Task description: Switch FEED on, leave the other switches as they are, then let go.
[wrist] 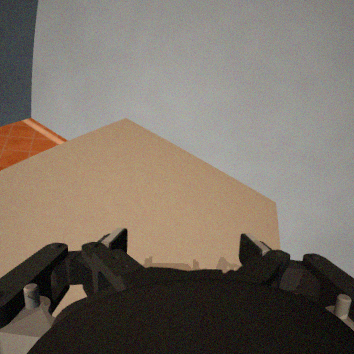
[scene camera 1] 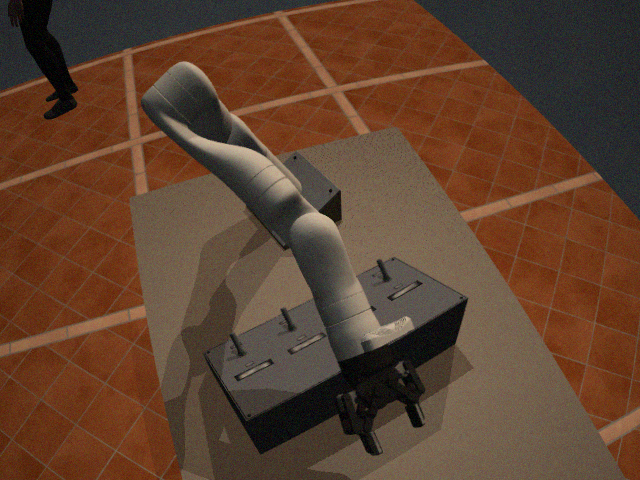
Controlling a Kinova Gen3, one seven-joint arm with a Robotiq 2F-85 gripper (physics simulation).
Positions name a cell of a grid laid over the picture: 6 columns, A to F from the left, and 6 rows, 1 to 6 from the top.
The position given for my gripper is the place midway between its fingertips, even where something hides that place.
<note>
I see my gripper (scene camera 1: D6) and a grey switch box (scene camera 1: C5).
My gripper is seen too in the wrist view (wrist: D5).
</note>
